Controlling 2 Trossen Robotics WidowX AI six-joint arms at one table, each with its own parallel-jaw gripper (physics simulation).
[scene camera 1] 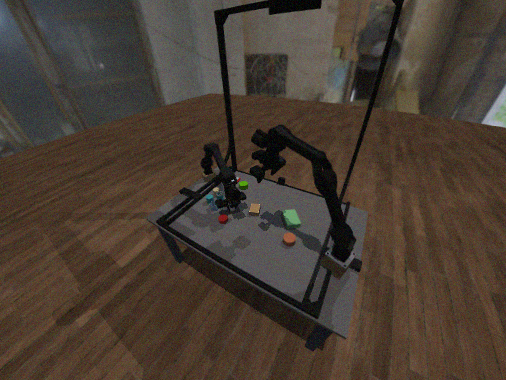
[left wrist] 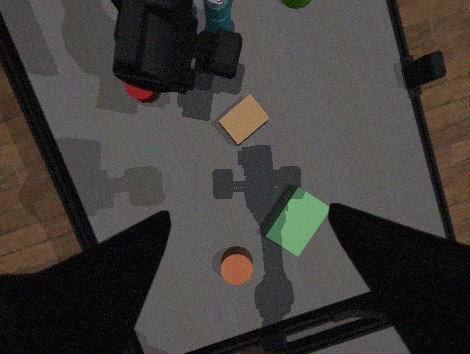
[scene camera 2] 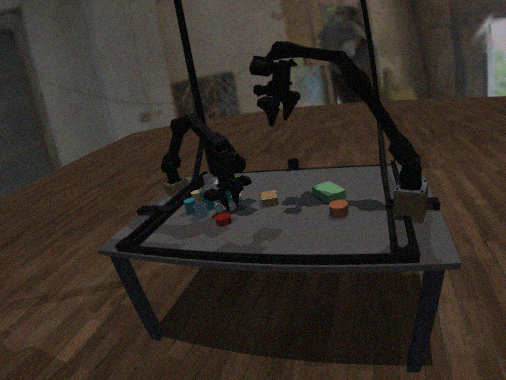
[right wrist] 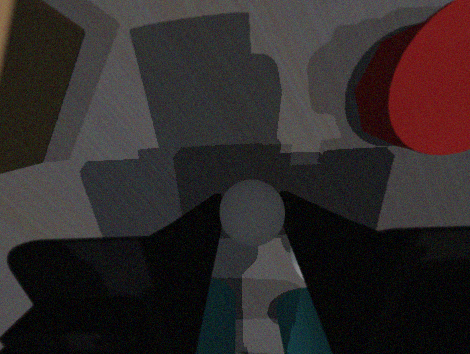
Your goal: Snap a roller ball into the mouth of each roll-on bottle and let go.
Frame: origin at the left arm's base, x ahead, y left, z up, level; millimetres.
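Seen in the pictures: left gripper, fingertip midpoint: (scene camera 1: 265, 178) (left wrist: 249, 214) (scene camera 2: 278, 123); right gripper, fingertip midpoint: (scene camera 1: 232, 209) (scene camera 2: 232, 208) (right wrist: 250, 199); left arm's base, origin of the base link: (scene camera 1: 340, 253) (scene camera 2: 411, 185); right arm's base, origin of the base link: (scene camera 1: 208, 172) (scene camera 2: 174, 181).
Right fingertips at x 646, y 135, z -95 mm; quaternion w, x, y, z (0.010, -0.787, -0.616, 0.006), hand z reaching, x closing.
Pixels of each thing's middle, then the offset from my right fingertips to it. "*": a spot on its surface instead.
- grey roller ball, body centre: (right wrist: 251, 211) dx +2, dy +0, dz +11 mm
- teal bottle, surface spot: (left wrist: 218, 17) * dx +59, dy -59, dz +53 mm
- red disc, body centre: (right wrist: 433, 86) (left wrist: 143, 86) (scene camera 2: 223, 219) dx -35, dy +93, dz +6 mm
- tan block, body centre: (left wrist: 243, 120) (scene camera 2: 269, 198) (scene camera 1: 254, 209) dx -104, dy -102, dz +8 mm
- green block, body centre: (left wrist: 295, 220) (scene camera 2: 328, 191) (scene camera 1: 290, 218) dx -309, dy -208, dz +8 mm
- orange cylinder, body centre: (left wrist: 236, 265) (scene camera 2: 338, 208) (scene camera 1: 289, 239) dx -402, dy -82, dz +10 mm
- lime disc, body centre: (scene camera 1: 243, 185) dx +146, dy -209, dz +10 mm
My right gripper (right wrist: 250, 199) (scene camera 2: 233, 207) is shut on a grey roller ball (right wrist: 252, 214), held between the fingertips low over the table. Two teal bottles (right wrist: 217, 325) (right wrist: 306, 325) show partly below it in the right wrist view, their mouths out of frame. A teal bottle (left wrist: 218, 17) also shows at the top of the left wrist view. In scene camera 2, the bottles are crowded behind and left of the right gripper, partly hidden. The other balls are hard to make out. My left gripper (left wrist: 249, 214) (scene camera 2: 278, 121) (scene camera 1: 265, 174) is open and empty, high above the table.
A red disc (right wrist: 435, 85) (scene camera 2: 223, 219) and a tan block (left wrist: 244, 119) (scene camera 2: 269, 198) lie near the right gripper. A green block (left wrist: 300, 222) (scene camera 2: 329, 191) and an orange cylinder (left wrist: 236, 270) (scene camera 2: 338, 208) lie farther right in scene camera 2. A lime disc (scene camera 1: 243, 185) lies at the back.
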